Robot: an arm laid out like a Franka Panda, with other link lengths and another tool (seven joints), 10 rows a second.
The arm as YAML. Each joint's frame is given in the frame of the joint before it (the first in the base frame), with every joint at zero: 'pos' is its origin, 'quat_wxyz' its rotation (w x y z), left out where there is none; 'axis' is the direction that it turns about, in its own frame. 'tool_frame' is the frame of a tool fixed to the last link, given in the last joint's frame.
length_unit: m
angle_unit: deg
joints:
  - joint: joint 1
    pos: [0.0, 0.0, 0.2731]
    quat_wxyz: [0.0, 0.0, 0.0, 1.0]
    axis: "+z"
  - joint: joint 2
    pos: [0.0, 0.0, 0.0]
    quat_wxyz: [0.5, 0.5, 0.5, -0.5]
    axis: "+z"
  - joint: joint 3
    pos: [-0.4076, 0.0, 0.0]
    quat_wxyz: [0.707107, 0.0, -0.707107, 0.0]
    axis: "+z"
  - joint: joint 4
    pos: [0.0, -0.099, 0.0]
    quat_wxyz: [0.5, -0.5, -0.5, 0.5]
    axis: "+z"
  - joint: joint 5
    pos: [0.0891, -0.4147, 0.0]
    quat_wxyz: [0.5, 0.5, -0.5, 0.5]
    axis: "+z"
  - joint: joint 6
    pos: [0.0, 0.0, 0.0]
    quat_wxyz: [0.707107, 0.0, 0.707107, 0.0]
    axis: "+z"
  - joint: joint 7
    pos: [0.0, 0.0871, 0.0]
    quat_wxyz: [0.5, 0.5, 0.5, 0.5]
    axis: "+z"
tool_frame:
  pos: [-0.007, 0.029, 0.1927]
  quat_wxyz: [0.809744, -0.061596, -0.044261, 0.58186]
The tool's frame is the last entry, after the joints.
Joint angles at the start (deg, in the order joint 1, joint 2, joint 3, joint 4, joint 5, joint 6, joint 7): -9.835 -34.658 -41.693 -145.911 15.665 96.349 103.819
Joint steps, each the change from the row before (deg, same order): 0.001 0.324 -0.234 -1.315 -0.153 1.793 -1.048; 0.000 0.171 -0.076 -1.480 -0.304 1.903 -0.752; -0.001 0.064 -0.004 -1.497 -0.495 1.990 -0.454; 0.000 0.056 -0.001 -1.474 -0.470 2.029 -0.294; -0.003 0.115 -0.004 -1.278 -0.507 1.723 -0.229; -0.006 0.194 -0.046 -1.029 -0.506 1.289 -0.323; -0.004 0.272 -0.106 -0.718 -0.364 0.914 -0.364; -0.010 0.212 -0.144 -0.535 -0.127 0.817 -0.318; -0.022 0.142 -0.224 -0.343 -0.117 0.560 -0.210; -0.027 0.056 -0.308 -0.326 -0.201 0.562 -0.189; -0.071 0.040 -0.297 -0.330 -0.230 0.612 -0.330; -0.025 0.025 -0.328 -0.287 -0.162 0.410 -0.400
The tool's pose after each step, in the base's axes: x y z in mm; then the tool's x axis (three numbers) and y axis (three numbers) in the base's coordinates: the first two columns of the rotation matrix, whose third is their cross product. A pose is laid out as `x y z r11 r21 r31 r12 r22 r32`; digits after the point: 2 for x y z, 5 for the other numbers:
221.92 -196.08 373.67 -0.78067 0.54430 0.30707 0.56683 0.40980 0.71468
222.03 -193.23 361.85 -0.78222 0.54602 0.30000 0.56472 0.41804 0.71157
221.79 -190.23 350.28 -0.78218 0.54982 0.29308 0.56510 0.42793 0.70536
221.57 -187.25 339.08 -0.78072 0.55530 0.28658 0.56694 0.43658 0.69855
220.94 -184.59 329.04 -0.77951 0.55914 0.28235 0.56957 0.44514 0.69097
219.77 -182.39 320.41 -0.78002 0.55948 0.28025 0.57119 0.45372 0.68401
218.71 -181.14 313.72 -0.78078 0.55882 0.27949 0.57224 0.45997 0.67895
218.22 -180.64 308.81 -0.78038 0.56050 0.27719 0.57261 0.46248 0.67693
217.48 -180.96 305.40 -0.77905 0.56307 0.27574 0.57365 0.46269 0.67590
216.32 -181.77 302.24 -0.77753 0.56644 0.27313 0.57438 0.46289 0.67514
215.00 -182.84 299.06 -0.77721 0.56923 0.26818 0.57327 0.46482 0.67477
213.53 -183.45 296.34 -0.77820 0.56957 0.26459 0.57092 0.46606 0.67590

